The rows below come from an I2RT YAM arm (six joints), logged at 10 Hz.
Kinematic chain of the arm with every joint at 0, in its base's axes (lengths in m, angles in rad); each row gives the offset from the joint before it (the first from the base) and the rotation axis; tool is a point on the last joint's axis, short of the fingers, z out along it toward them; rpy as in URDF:
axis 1: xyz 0 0 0.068 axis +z
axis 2: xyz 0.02 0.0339 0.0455 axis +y
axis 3: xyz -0.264 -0.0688 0 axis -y
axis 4: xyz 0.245 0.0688 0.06 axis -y
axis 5: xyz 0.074 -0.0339 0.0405 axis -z
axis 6: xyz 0.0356 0 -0.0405 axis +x
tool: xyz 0 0 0 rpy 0 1.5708 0
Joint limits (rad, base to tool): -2.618..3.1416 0..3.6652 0..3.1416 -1.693..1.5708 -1.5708..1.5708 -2.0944..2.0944
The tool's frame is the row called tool.
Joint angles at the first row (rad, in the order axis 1, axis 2, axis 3, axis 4, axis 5, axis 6):
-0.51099 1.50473 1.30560 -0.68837 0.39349 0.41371
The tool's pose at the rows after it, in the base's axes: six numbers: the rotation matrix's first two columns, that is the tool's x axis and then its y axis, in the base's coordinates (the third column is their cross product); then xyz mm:
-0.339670 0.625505 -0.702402 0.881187 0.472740 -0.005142 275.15 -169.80 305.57
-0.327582 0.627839 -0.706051 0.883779 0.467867 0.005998 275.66 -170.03 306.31
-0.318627 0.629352 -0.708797 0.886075 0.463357 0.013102 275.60 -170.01 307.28
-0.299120 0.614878 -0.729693 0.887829 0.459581 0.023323 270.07 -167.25 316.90
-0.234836 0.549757 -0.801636 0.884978 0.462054 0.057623 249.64 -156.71 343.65
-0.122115 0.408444 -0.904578 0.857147 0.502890 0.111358 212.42 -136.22 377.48
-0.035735 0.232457 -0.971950 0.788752 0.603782 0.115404 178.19 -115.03 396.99
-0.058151 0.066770 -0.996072 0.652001 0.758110 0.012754 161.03 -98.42 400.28
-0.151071 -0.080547 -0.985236 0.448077 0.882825 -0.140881 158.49 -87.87 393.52
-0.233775 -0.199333 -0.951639 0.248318 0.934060 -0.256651 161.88 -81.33 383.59
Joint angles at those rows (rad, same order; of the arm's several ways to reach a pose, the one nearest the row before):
-0.51099 1.50551 1.30868 -0.68151 0.39044 0.42286
-0.51100 1.50549 1.30979 -0.67578 0.38891 0.43201
-0.51100 1.50396 1.31095 -0.67388 0.38929 0.43888
-0.51098 1.47305 1.31168 -0.67387 0.39845 0.43698
-0.51098 1.36053 1.28536 -0.63572 0.42287 0.41142
-0.51096 1.16103 1.20221 -0.51174 0.43318 0.33285
-0.51211 0.97182 1.09236 -0.34237 0.37253 0.20009
-0.51174 0.85737 1.01147 -0.24355 0.19666 0.03033
-0.51173 0.81885 0.97714 -0.25576 -0.02802 -0.14477
-0.50376 0.82190 0.96992 -0.32101 -0.19553 -0.29736

